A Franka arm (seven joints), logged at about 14 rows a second.
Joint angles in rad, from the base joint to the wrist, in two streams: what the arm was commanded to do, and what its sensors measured. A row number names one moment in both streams.
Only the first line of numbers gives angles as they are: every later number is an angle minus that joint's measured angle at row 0.
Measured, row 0:
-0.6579 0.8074 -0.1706 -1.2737 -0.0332 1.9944 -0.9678
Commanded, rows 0 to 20:
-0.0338 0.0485 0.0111 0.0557 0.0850 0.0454 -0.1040
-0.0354 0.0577 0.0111 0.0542 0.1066 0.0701 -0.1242
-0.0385 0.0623 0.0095 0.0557 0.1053 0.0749 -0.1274
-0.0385 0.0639 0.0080 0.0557 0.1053 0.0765 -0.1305
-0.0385 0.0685 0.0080 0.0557 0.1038 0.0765 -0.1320
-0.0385 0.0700 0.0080 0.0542 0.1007 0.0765 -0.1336
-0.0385 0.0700 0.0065 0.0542 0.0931 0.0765 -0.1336
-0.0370 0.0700 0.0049 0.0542 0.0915 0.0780 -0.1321
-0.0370 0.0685 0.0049 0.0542 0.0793 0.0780 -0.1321
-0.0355 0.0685 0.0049 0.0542 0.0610 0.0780 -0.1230
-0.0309 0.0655 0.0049 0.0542 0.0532 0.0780 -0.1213
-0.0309 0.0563 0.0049 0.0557 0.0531 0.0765 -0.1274
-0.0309 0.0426 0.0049 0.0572 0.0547 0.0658 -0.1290
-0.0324 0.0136 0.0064 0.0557 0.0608 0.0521 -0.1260
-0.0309 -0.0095 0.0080 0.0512 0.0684 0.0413 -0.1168
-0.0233 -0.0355 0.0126 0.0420 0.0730 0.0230 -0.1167
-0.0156 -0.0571 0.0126 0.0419 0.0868 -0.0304 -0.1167
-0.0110 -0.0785 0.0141 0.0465 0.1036 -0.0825 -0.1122
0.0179 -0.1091 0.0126 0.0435 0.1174 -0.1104 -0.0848
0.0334 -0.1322 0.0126 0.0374 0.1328 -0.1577 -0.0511
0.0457 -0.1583 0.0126 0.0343 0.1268 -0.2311 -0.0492
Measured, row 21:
0.0160 -0.0977 0.0148 0.0627 0.1144 -0.1406 -0.0797
